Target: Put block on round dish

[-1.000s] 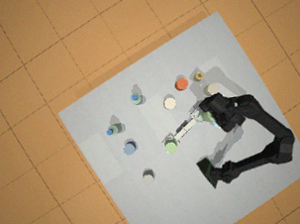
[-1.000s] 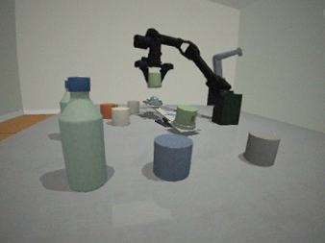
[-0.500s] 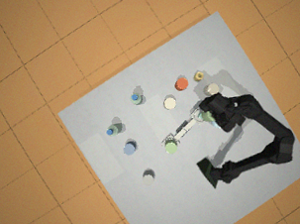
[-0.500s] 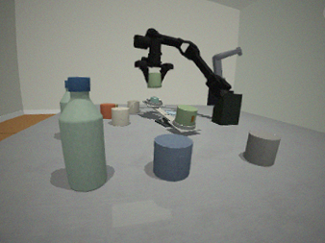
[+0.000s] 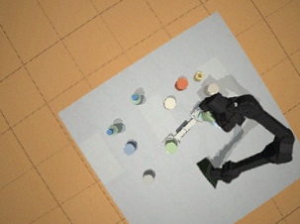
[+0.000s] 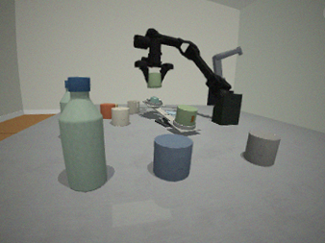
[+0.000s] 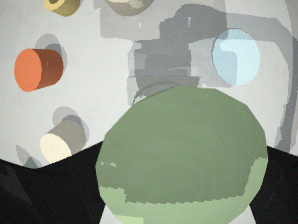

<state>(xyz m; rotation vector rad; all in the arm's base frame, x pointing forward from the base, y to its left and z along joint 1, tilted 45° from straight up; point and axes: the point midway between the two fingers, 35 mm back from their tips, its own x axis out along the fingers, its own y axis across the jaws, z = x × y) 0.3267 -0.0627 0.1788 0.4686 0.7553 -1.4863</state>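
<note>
Now: gripper tip 80 mm above the teal block and 10 mm to the right of it. Also, from my gripper tip: white balance 150 mm below, 140 mm to the left, 20 mm behind; orange cylinder 210 mm ahead, 130 mm below, 30 mm to the right; pale blue round dish 170 mm below, 120 mm behind, 90 mm to the right.
</note>
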